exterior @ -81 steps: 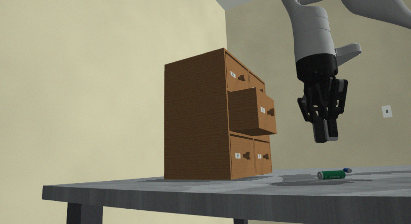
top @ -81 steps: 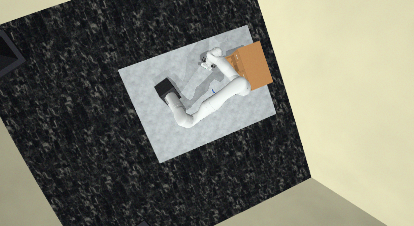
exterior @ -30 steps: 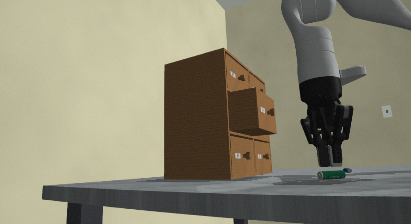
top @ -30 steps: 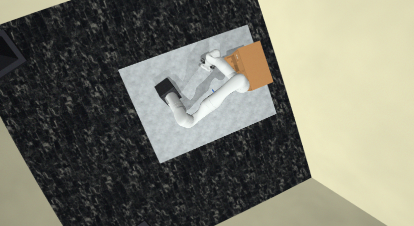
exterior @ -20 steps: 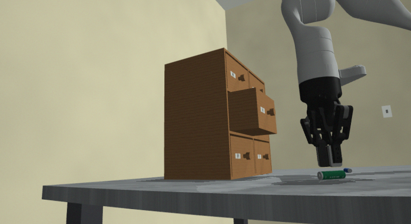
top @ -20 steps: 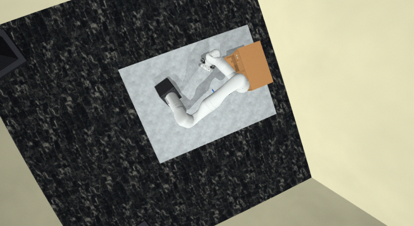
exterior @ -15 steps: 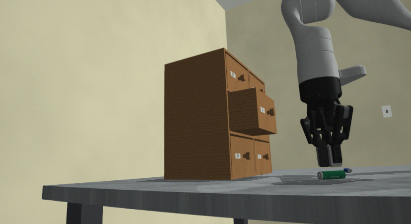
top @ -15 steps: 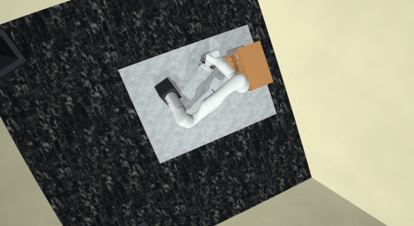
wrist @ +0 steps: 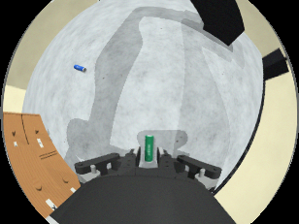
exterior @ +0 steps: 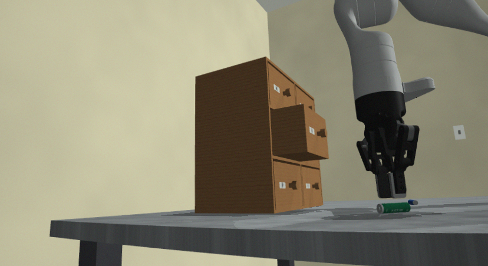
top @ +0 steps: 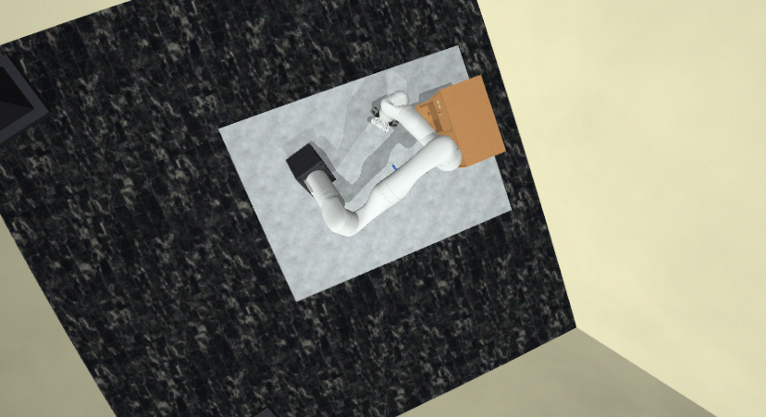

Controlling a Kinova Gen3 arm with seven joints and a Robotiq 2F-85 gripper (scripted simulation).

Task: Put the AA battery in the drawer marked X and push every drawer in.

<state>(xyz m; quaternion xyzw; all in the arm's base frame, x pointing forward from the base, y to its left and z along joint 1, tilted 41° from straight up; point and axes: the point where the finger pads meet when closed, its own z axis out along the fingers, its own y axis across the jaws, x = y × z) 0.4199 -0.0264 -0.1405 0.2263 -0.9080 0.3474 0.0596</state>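
The green AA battery is 30 mm below my hand. Also, from my hand: blue AA battery: 230 mm to the right, 70 mm behind, 30 mm below.
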